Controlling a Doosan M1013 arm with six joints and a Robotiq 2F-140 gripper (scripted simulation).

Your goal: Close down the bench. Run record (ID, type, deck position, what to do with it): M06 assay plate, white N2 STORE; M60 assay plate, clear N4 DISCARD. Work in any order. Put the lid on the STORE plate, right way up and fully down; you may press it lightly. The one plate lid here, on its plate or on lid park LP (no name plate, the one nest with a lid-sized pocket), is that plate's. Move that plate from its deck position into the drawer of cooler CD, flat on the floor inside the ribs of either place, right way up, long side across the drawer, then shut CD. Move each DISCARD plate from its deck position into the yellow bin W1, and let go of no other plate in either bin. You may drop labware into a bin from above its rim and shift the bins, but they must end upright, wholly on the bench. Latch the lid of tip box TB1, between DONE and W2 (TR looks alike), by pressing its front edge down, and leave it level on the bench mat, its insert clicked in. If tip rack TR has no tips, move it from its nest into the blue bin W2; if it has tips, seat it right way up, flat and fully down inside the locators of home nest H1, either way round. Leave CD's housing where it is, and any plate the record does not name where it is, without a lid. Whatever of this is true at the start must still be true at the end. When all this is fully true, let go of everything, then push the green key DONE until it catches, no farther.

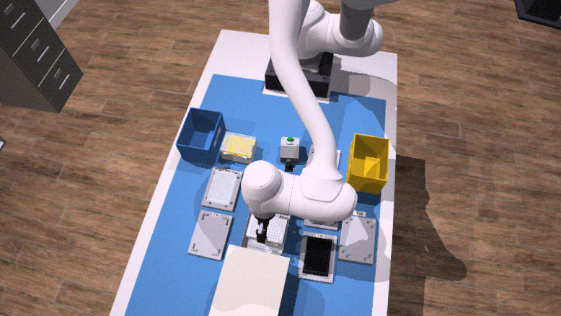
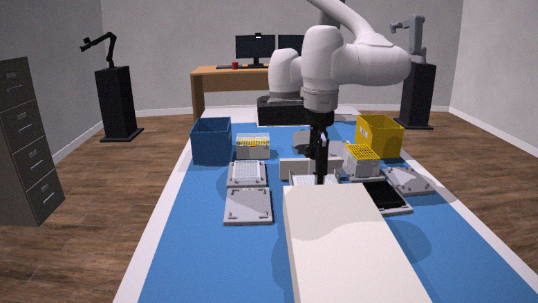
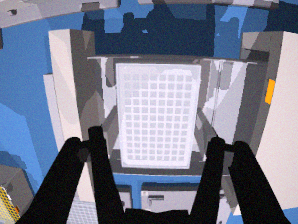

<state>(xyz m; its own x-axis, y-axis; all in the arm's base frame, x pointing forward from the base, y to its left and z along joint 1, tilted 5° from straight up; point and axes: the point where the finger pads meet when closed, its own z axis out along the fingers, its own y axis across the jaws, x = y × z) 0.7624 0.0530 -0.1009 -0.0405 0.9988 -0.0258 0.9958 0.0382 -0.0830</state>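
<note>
Now: the cooler CD's drawer 4 cm ahead of my hand and 2 cm below it. The rest, counted from my hand: white plate M06 (2 cm below); then cooler CD (17 cm ahead, 1 cm to the left, 1 cm below); then clear plate lid (1 cm below).
</note>
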